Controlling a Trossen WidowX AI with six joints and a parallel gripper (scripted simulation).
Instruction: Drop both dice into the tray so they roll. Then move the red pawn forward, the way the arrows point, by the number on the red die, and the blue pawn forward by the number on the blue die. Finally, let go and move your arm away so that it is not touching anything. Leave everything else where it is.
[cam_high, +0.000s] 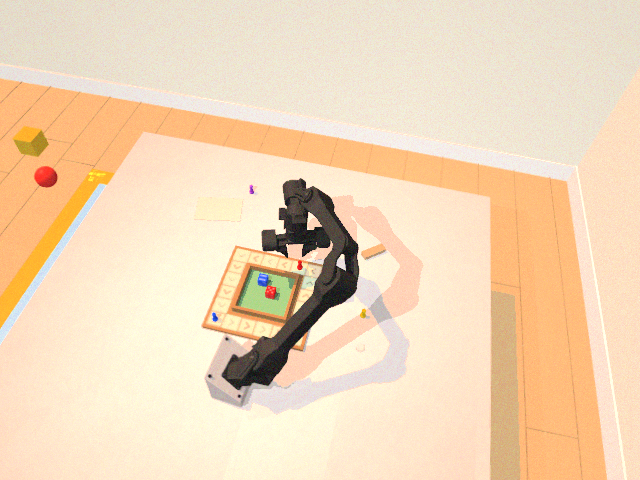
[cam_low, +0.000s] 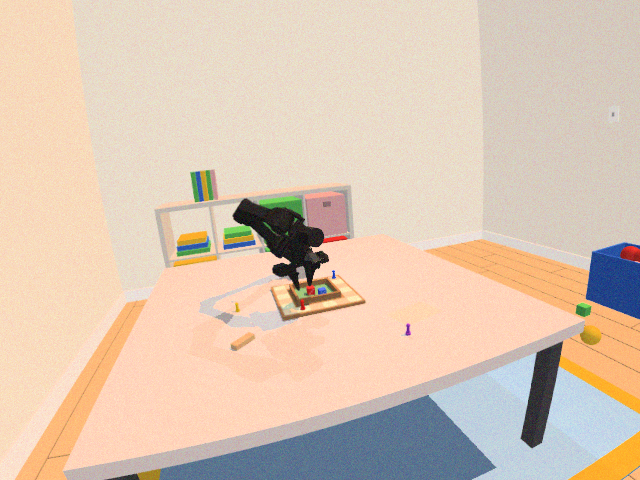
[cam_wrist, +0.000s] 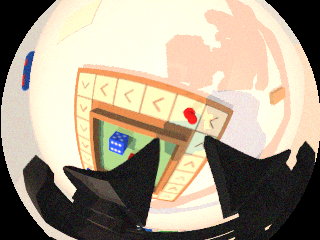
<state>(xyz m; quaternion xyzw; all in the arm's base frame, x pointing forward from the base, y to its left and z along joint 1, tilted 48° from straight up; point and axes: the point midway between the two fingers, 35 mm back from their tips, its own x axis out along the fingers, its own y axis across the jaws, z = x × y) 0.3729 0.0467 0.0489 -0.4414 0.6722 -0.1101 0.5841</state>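
Now: gripper tip 50 mm above the red pawn, 10 mm to the left of it and 10 mm short of it. The rest, counted from my gripper tip: wooden block: 200 mm to the right, 160 mm ahead, 70 mm below; yellow pawn: 240 mm to the right, 70 mm below, 70 mm behind; green tray: 110 mm behind, 70 mm below, 40 mm to the left.
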